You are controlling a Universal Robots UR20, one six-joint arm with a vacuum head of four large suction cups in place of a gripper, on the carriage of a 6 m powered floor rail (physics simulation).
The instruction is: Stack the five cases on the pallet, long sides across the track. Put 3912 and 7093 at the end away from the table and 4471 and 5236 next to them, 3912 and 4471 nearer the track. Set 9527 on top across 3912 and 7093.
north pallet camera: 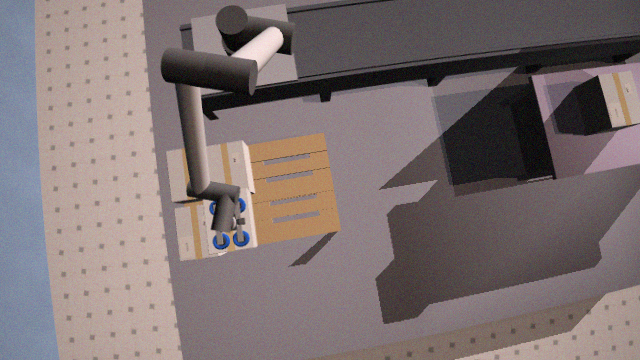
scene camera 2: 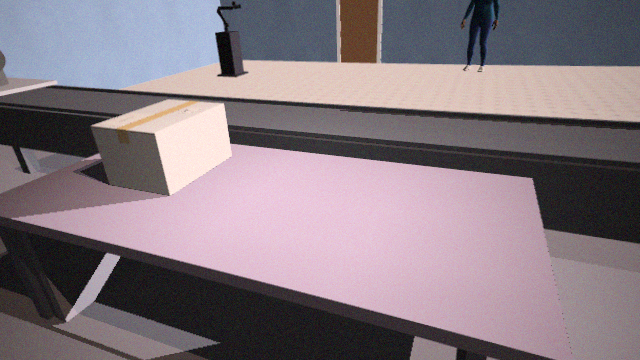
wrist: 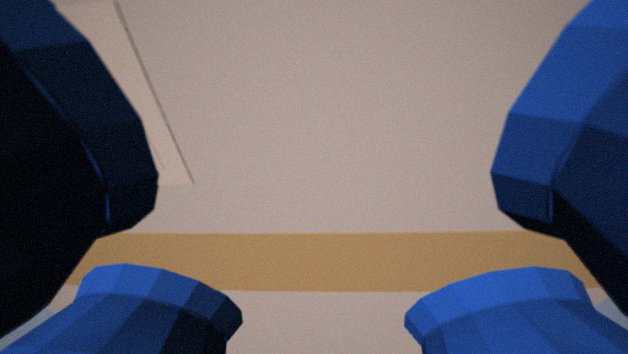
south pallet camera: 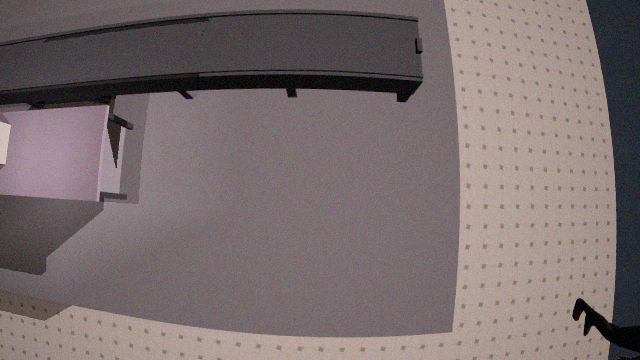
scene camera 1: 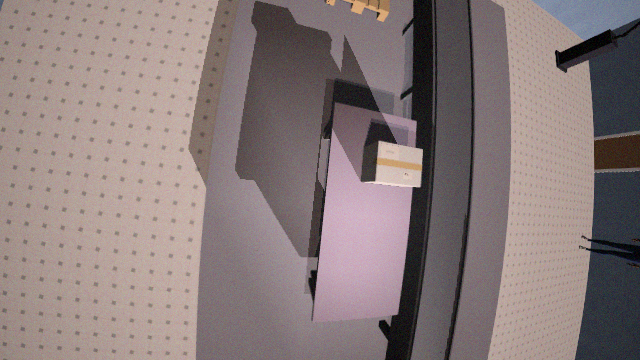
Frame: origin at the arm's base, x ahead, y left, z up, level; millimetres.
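Where they show: hand at its tool point: (wrist: pixel 321 218).
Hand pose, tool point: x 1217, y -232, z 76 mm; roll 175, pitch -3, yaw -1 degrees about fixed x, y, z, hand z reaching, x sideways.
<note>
Things, the pixels of their top centre, and the offset from my tool point. Level surfaces: height alone.
- white case at its top centre: (wrist: pixel 294 319) (north pallet camera: pixel 225 221) 15 mm back, 19 mm right, 42 mm up
- end case at its top centre: (north pallet camera: pixel 187 173) 418 mm back, 328 mm right, 267 mm down
- pink table at its surface level: 115 mm down
My gripper (north pallet camera: pixel 229 223) (wrist: pixel 322 200), four blue suction cups, is on the top of a white case (north pallet camera: pixel 251 220) (wrist: pixel 325 125) with a tan tape band and holds it at the pallet (north pallet camera: pixel 300 187) (scene camera 1: pixel 357 5). This case is on the side away from the track, beside a case (north pallet camera: pixel 186 235) at the far end. Nearer the track stand an end case (north pallet camera: pixel 175 172), partly behind the arm, and a case (north pallet camera: pixel 237 175) next to it. Another case (scene camera 1: pixel 398 175) (scene camera 2: pixel 195 150) (north pallet camera: pixel 617 100) (south pallet camera: pixel 4 145) stands on the table. The numbers are too small to read. Any gap under the held case is hidden.
The pink table (scene camera 1: pixel 365 250) (scene camera 2: pixel 350 225) (south pallet camera: pixel 55 150) stands along the rail (scene camera 1: pixel 450 150) (north pallet camera: pixel 425 30) (south pallet camera: pixel 225 50). A dark pedestal (scene camera 1: pixel 587 50) (scene camera 2: pixel 230 52) and a person (scene camera 2: pixel 482 30) are beyond the rail. Another person (south pallet camera: pixel 607 327) is partly visible at the lower right in the south view.
</note>
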